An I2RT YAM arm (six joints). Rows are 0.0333 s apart.
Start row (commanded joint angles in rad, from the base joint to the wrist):
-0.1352, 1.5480, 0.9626, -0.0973, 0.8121, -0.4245
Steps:
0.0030, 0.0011, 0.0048, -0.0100, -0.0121, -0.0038
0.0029, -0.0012, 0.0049, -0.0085, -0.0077, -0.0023
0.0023, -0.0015, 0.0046, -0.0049, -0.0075, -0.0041
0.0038, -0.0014, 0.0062, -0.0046, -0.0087, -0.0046
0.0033, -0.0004, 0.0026, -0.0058, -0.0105, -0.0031
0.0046, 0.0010, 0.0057, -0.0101, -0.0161, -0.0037
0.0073, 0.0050, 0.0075, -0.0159, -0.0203, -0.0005
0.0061, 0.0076, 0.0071, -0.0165, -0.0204, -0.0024
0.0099, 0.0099, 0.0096, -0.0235, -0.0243, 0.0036
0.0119, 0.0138, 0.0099, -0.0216, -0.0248, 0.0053
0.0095, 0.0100, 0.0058, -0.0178, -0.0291, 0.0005
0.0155, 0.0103, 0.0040, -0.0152, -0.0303, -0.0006
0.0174, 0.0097, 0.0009, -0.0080, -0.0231, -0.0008
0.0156, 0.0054, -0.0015, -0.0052, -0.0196, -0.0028
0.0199, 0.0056, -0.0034, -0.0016, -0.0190, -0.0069
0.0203, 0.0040, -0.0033, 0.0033, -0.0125, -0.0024
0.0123, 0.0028, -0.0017, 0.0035, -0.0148, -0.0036
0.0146, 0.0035, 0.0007, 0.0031, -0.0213, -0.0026
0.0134, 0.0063, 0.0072, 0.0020, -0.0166, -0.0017
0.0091, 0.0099, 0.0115, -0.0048, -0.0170, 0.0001
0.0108, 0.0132, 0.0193, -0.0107, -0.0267, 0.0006
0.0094, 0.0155, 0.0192, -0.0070, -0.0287, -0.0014
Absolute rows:
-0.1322, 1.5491, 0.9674, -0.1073, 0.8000, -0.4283
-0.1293, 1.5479, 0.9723, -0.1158, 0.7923, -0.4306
-0.1270, 1.5464, 0.9769, -0.1207, 0.7848, -0.4347
-0.1232, 1.5450, 0.9831, -0.1253, 0.7761, -0.4393
-0.1199, 1.5446, 0.9857, -0.1311, 0.7656, -0.4424
-0.1153, 1.5456, 0.9914, -0.1412, 0.7495, -0.4461
-0.1080, 1.5506, 0.9989, -0.1571, 0.7292, -0.4466
-0.1019, 1.5582, 1.0060, -0.1736, 0.7088, -0.4490
-0.0920, 1.5681, 1.0156, -0.1971, 0.6845, -0.4454
-0.0801, 1.5819, 1.0255, -0.2187, 0.6597, -0.4401
-0.0706, 1.5919, 1.0313, -0.2365, 0.6306, -0.4396
-0.0551, 1.6022, 1.0353, -0.2517, 0.6003, -0.4402
-0.0377, 1.6119, 1.0362, -0.2597, 0.5772, -0.4410
-0.0221, 1.6173, 1.0347, -0.2649, 0.5576, -0.4438
-0.0022, 1.6229, 1.0313, -0.2665, 0.5386, -0.4507
0.0181, 1.6269, 1.0280, -0.2632, 0.5261, -0.4531
0.0304, 1.6297, 1.0263, -0.2597, 0.5113, -0.4567
0.0450, 1.6332, 1.0270, -0.2566, 0.4900, -0.4593
0.0584, 1.6395, 1.0342, -0.2546, 0.4734, -0.4610
0.0675, 1.6494, 1.0457, -0.2594, 0.4564, -0.4609
0.0783, 1.6626, 1.0650, -0.2701, 0.4297, -0.4603
0.0877, 1.6781, 1.0842, -0.2771, 0.4010, -0.4617

